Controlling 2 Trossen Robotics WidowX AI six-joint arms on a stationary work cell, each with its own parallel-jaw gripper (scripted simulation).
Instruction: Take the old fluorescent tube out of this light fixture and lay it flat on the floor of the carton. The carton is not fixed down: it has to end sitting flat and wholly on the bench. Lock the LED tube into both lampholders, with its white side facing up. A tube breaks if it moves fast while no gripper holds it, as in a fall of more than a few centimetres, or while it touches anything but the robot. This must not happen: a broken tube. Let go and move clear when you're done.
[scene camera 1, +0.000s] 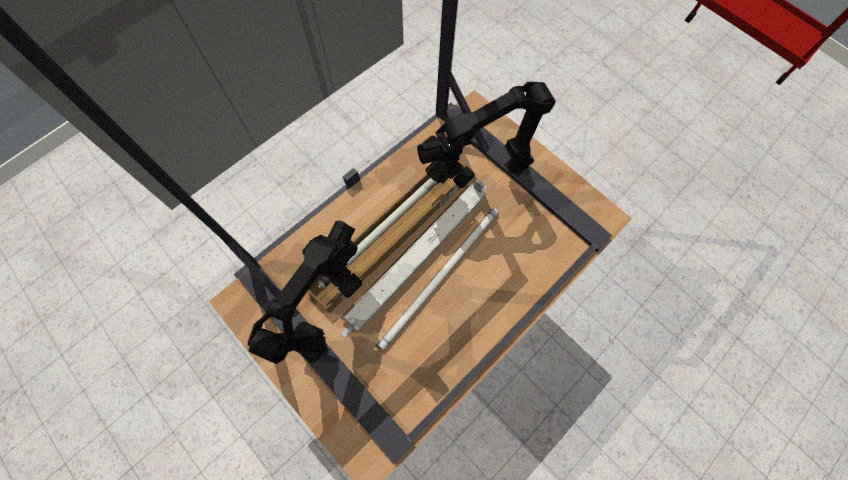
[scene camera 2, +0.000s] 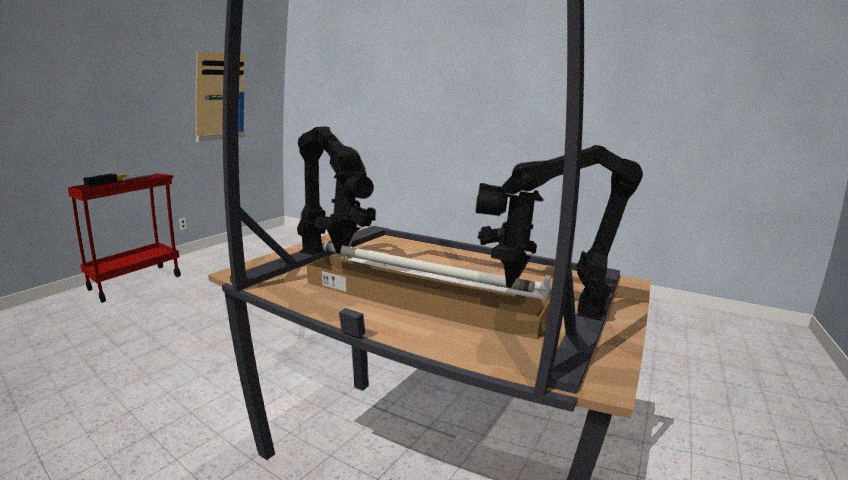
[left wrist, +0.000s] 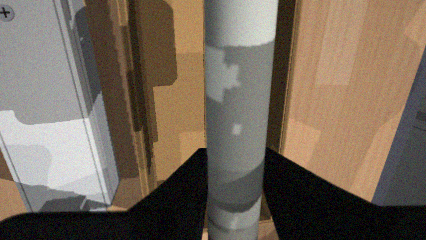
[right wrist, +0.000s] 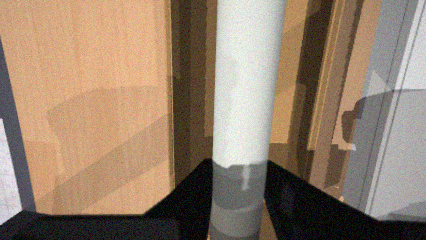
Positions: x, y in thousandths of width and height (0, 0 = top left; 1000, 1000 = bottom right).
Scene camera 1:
left gripper: 522, 359
right gripper: 394, 570
LED tube: 483, 653
old fluorescent tube: 506, 382
carton: 511, 416
